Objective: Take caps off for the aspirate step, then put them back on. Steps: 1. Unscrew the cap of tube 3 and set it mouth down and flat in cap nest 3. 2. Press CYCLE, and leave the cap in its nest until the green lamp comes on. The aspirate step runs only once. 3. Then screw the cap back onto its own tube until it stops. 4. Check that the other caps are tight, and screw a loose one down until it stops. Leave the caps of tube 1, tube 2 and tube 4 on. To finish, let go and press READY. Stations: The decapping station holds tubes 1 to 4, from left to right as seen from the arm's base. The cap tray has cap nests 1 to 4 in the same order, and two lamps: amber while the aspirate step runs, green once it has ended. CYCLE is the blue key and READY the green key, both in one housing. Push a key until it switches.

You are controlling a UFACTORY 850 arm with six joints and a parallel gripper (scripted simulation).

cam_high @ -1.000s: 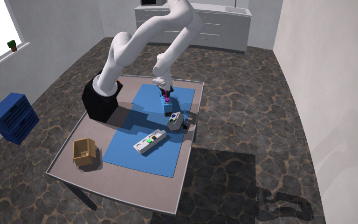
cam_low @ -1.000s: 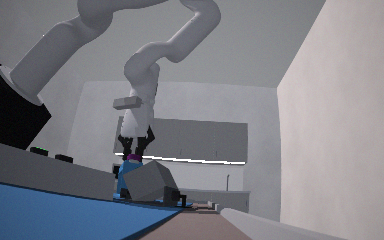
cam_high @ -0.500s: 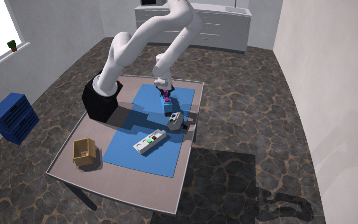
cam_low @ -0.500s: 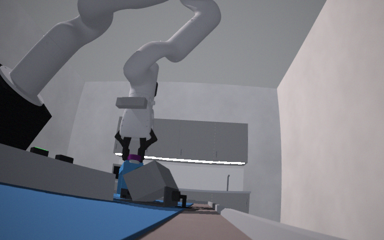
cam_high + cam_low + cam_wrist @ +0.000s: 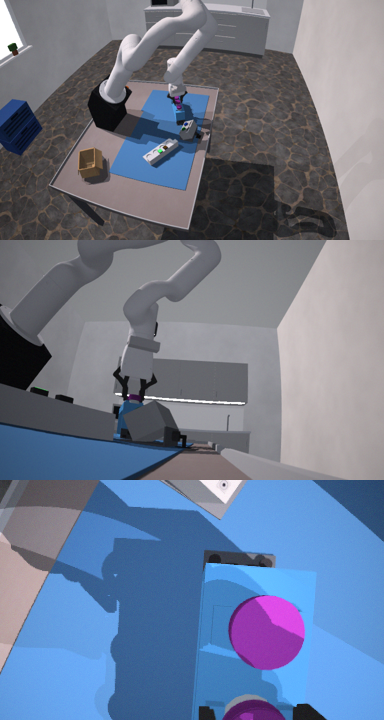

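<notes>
My hand is 10 mm above the magenta cap. The rest, counted from my hand: grey key housing: 110 mm ahead, 170 mm to the right, 80 mm below; blue key: 90 mm ahead, 140 mm to the right, 60 mm below; green key: 90 mm ahead, 190 mm to the right, 60 mm below.
</notes>
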